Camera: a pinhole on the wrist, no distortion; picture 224 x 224 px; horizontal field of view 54.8 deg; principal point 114.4 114.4 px. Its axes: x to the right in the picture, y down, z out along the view. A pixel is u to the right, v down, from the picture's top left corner.
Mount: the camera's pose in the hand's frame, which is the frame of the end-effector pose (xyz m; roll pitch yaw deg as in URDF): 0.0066 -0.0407 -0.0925 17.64 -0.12 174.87
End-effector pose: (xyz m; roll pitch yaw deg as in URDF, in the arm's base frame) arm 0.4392 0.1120 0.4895 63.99 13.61 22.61
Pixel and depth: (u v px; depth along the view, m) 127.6 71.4 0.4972
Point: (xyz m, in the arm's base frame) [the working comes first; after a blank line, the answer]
In the camera's frame: 0.0304 -0.0989 0.4972

0.5988 -0.0658 0.8193
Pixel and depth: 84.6 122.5 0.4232
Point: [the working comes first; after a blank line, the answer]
In the camera's frame: -0.0584 0.0159 0.4232

0.6480 -0.0765 0.6644
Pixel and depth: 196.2 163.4 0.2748
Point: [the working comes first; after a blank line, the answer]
In the camera's frame: 0.1040 0.0623 0.2748

0.4375 -0.0759 0.5853
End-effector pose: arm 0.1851 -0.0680 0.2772 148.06 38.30 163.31
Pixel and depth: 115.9 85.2 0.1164
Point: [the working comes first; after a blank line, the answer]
In the camera's frame: 0.0008 -0.0157 0.1164

0.1855 -0.0522 0.2655
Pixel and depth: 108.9 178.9 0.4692
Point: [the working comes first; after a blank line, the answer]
In the camera's frame: -0.0119 0.1401 0.4692

0.4325 0.0477 -0.0136
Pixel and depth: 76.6 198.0 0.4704
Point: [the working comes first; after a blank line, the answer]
In the camera's frame: -0.0823 0.1820 0.4704

0.3947 0.0261 -0.0829
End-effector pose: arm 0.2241 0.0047 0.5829 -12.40 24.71 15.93
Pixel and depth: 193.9 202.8 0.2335
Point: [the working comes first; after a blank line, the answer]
In the camera's frame: 0.0859 0.0955 0.2335

0.2260 -0.0133 0.7680
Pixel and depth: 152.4 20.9 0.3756
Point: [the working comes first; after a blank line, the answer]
In the camera's frame: 0.0661 -0.1625 0.3756

0.1836 0.2779 0.7439
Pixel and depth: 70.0 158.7 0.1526
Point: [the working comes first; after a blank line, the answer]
In the camera's frame: -0.0314 0.0313 0.1526

0.2891 0.0096 0.6269
